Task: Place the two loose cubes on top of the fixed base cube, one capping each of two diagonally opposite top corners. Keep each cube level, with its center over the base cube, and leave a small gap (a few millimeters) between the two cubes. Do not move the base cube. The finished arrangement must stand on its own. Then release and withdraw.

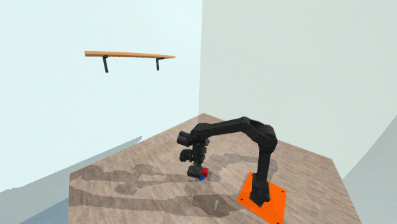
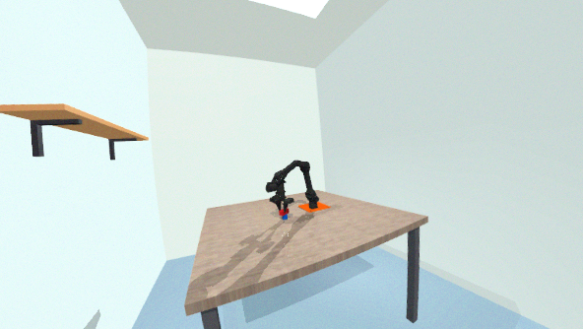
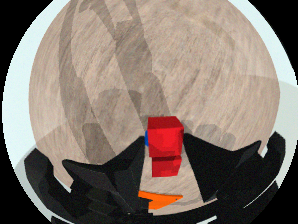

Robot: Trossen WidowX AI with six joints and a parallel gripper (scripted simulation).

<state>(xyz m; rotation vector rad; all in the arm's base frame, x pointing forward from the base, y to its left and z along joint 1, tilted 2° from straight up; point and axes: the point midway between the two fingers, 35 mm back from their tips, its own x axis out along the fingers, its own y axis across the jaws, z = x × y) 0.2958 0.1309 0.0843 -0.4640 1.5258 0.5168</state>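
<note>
Now: gripper tip 4 cm above the blue cube, 2 cm past it and 1 cm to the left of it.
</note>
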